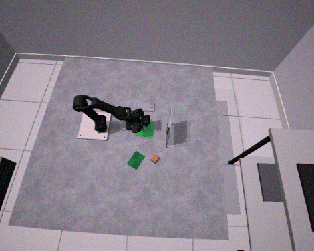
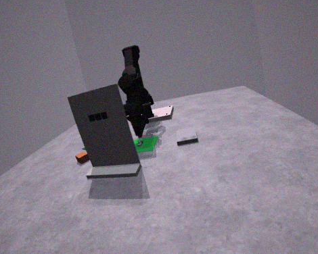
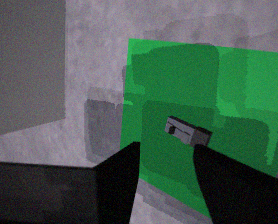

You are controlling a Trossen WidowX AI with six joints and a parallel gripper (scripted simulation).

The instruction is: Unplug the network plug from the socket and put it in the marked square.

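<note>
The grey network plug lies 30 mm below my gripper tip. Round my gripper tip: bright green marked square (30 mm below); flat grey block (170 mm to the left, 30 mm below, 30 mm ahead); upright grey panel (150 mm ahead, 80 mm to the right, 80 mm above).
</note>
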